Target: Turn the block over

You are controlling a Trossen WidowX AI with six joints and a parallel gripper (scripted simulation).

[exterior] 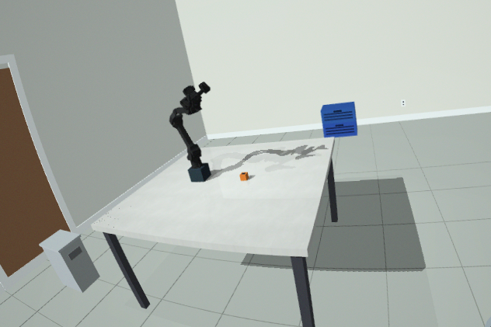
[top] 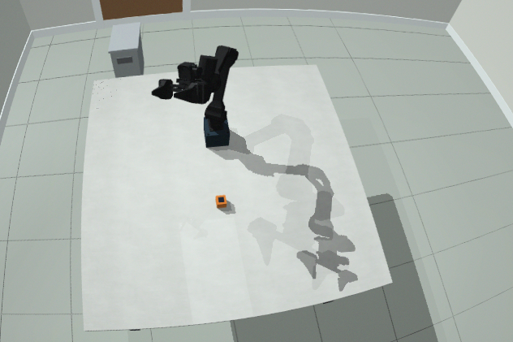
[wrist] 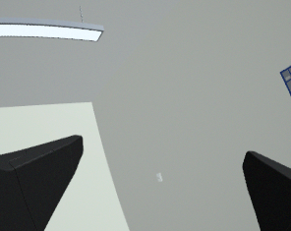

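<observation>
The orange block lies 600 mm below my gripper tip, 180 mm to the left of it and 90 mm ahead of it.
</observation>
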